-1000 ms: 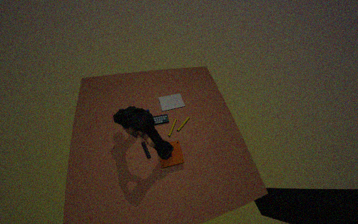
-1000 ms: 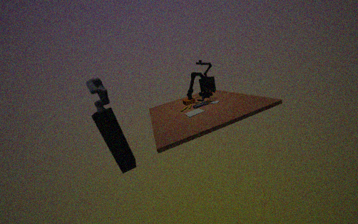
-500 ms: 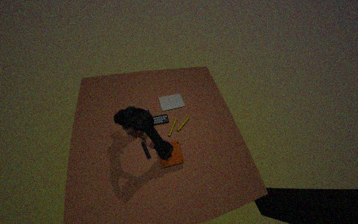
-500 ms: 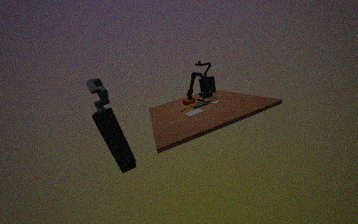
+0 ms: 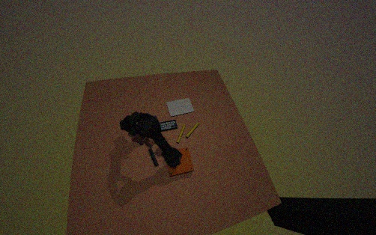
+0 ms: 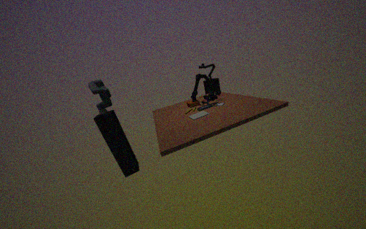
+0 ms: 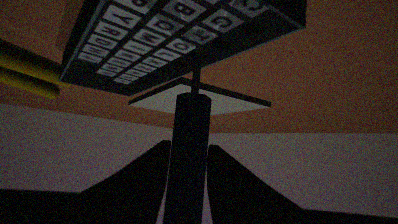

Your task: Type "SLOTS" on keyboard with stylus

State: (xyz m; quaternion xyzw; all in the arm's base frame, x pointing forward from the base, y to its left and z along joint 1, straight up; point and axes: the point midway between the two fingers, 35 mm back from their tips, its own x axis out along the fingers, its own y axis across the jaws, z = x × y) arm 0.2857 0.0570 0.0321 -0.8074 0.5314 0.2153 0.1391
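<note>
My gripper tip is now 60 mm above the O key and 20 mm to the left of it. From my gripper tip the other things lie so: L key 60 mm below, 40 mm to the right; then stylus tip 50 mm below; then blue stylus 10 mm below.
</note>
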